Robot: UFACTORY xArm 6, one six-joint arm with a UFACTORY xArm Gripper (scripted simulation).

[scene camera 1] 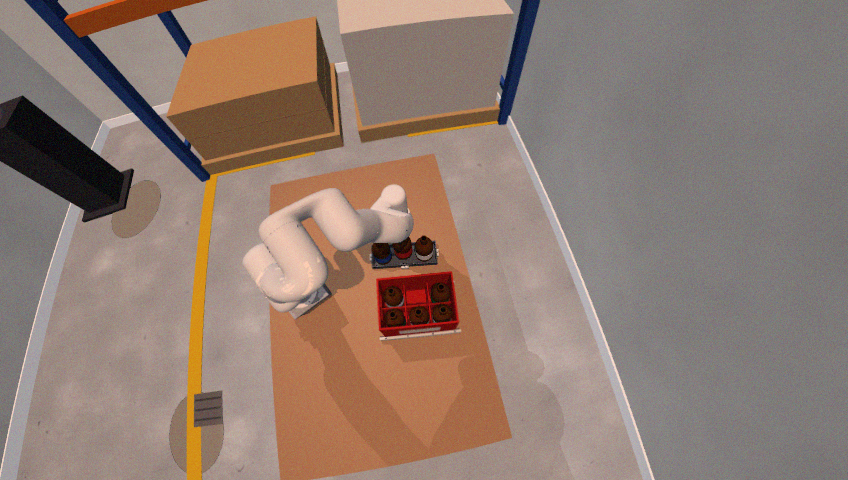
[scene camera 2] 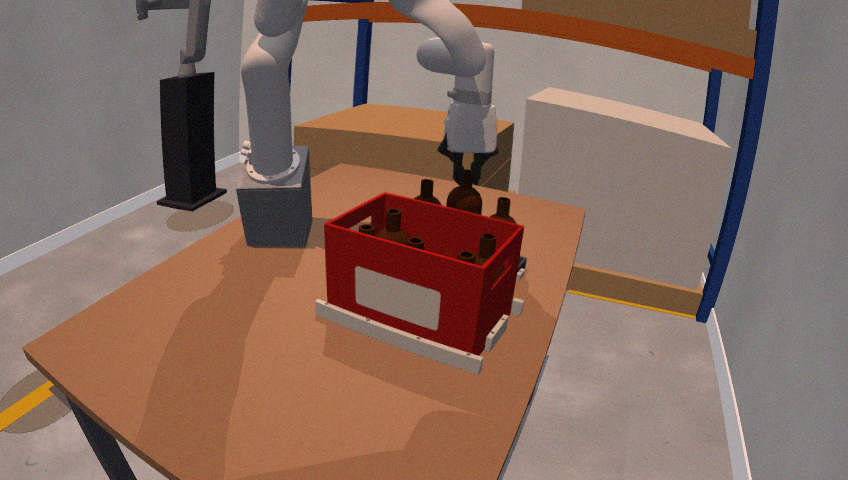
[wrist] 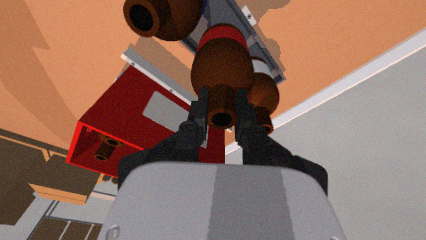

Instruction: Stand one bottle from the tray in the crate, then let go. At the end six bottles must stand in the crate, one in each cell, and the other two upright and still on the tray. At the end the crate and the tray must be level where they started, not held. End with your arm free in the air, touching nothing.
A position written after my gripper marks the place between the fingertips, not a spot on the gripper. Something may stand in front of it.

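A red crate [wrist: 136,110] is there for me to see. I can see my gripper too [scene camera 2: 466,183] [wrist: 221,100], since scene camera 2 shows it and the wrist view does as well.
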